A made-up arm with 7 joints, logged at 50 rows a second.
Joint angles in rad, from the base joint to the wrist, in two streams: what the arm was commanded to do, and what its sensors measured. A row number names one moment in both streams.
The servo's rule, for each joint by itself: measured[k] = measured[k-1] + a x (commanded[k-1-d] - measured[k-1]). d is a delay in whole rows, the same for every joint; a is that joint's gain. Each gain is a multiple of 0.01, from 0.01 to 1. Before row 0 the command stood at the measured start. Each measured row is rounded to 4 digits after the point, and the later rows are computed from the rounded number. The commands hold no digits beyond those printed.
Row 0, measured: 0.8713, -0.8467, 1.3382, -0.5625, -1.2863, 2.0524, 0.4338
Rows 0 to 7, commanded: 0.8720, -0.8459, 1.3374, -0.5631, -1.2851, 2.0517, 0.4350; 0.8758, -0.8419, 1.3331, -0.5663, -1.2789, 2.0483, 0.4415; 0.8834, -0.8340, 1.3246, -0.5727, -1.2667, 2.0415, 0.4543; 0.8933, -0.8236, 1.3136, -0.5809, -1.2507, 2.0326, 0.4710; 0.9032, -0.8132, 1.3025, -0.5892, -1.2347, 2.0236, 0.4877; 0.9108, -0.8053, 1.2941, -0.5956, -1.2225, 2.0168, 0.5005; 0.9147, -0.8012, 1.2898, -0.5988, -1.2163, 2.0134, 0.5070; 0.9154, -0.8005, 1.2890, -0.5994, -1.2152, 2.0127, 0.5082
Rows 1 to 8, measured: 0.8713, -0.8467, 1.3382, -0.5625, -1.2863, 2.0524, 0.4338; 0.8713, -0.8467, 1.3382, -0.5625, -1.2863, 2.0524, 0.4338; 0.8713, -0.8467, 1.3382, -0.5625, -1.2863, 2.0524, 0.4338; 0.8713, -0.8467, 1.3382, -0.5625, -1.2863, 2.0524, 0.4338; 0.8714, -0.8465, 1.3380, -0.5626, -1.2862, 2.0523, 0.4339; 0.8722, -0.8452, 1.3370, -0.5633, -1.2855, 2.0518, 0.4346; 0.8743, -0.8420, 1.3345, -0.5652, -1.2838, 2.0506, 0.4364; 0.8779, -0.8367, 1.3303, -0.5683, -1.2808, 2.0484, 0.4395
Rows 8 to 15, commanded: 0.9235, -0.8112, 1.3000, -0.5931, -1.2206, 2.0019, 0.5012; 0.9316, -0.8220, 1.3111, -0.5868, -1.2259, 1.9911, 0.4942; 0.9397, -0.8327, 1.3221, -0.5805, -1.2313, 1.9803, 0.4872; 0.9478, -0.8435, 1.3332, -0.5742, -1.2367, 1.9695, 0.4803; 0.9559, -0.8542, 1.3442, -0.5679, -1.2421, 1.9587, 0.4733; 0.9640, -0.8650, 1.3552, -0.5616, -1.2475, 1.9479, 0.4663; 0.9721, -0.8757, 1.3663, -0.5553, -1.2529, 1.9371, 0.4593; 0.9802, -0.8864, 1.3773, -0.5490, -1.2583, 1.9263, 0.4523
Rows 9 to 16, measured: 0.8827, -0.8299, 1.3247, -0.5725, -1.2767, 2.0454, 0.4438; 0.8880, -0.8228, 1.3186, -0.5771, -1.2718, 2.0420, 0.4489; 0.8931, -0.8165, 1.3128, -0.5814, -1.2668, 2.0386, 0.4541; 0.8973, -0.8119, 1.3080, -0.5850, -1.2622, 2.0355, 0.4590; 0.9023, -0.8117, 1.3064, -0.5866, -1.2585, 2.0315, 0.4628; 0.9079, -0.8147, 1.3073, -0.5866, -1.2556, 2.0267, 0.4656; 0.9139, -0.8199, 1.3103, -0.5854, -1.2534, 2.0211, 0.4675; 0.9203, -0.8267, 1.3149, -0.5832, -1.2519, 2.0149, 0.4687
